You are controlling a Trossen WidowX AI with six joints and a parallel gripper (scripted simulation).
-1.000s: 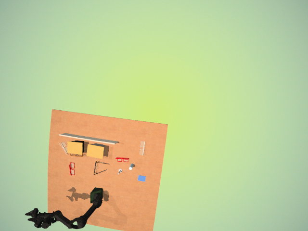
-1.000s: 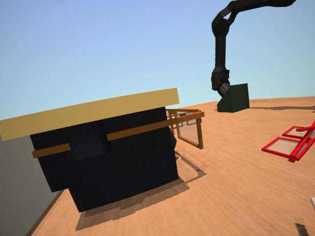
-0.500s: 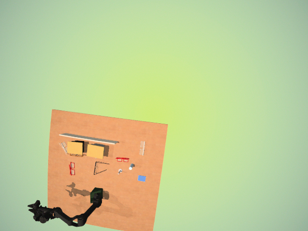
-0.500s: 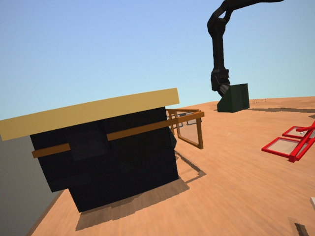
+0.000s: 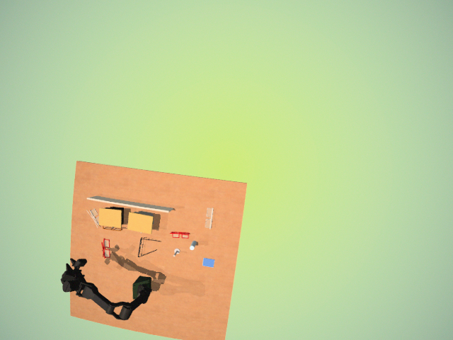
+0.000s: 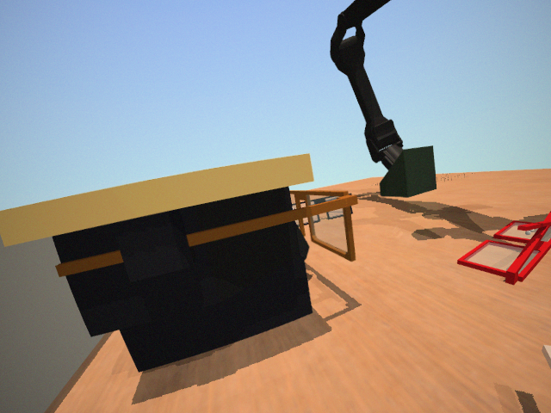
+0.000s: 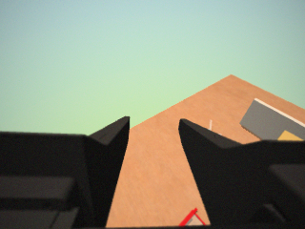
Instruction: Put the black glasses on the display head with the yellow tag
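My gripper tip is 12 cm short of the black glasses, 40 cm to the left of it and 28 cm above it. Also, from my gripper tip: dark display head (25 cm ahead, 13 cm to the right, 24 cm below); then blue square (10 cm ahead, 85 cm to the right, 29 cm below); then long pale panel (39 cm ahead, 23 cm to the right, 24 cm below).
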